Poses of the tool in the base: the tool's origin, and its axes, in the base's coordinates. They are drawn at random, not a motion.
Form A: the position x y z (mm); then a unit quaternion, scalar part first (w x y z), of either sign.
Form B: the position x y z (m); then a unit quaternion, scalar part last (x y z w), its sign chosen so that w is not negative. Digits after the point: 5 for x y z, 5 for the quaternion.
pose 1, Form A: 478.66 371.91 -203.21 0.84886 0.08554 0.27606 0.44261
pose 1, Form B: 0.47866 0.37191 -0.20321 0.08554 0.27606 0.44261 0.84886
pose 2, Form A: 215.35 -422.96 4.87 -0.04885 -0.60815 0.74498 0.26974
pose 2, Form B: 0.21535 -0.42296 0.00487 0.60815 -0.74498 -0.26974 0.04885
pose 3, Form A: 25.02 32.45 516.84 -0.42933 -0.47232 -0.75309 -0.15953
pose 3, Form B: 0.02502 0.03245 0.51684 0.47232 0.75309 0.15953 0.42933
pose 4, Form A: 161.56 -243.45 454.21 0.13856 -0.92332 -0.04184 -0.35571
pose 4, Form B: 0.16156 -0.24345 0.45421 -0.92332 -0.04184 -0.35571 0.13856
